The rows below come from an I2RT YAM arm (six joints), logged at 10 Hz.
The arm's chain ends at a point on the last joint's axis. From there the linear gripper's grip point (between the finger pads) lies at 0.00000 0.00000 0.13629 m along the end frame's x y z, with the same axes.
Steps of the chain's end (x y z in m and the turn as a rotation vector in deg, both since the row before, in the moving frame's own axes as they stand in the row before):
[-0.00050, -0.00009, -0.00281, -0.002, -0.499, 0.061]
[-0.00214, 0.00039, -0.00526, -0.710, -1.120, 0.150]
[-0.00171, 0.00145, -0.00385, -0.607, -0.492, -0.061]
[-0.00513, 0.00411, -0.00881, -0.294, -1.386, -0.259]
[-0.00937, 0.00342, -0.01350, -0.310, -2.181, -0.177]
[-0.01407, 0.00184, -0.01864, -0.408, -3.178, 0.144]
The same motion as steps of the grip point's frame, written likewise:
[-0.00169, -0.00009, -0.00282, -0.002, -0.499, 0.061]
[-0.00481, 0.00208, -0.00530, -0.710, -1.120, 0.150]
[-0.00288, 0.00289, -0.00386, -0.607, -0.492, -0.061]
[-0.00842, 0.00482, -0.00885, -0.294, -1.386, -0.259]
[-0.01456, 0.00417, -0.01360, -0.310, -2.181, -0.177]
[-0.02163, 0.00280, -0.01885, -0.408, -3.178, 0.144]

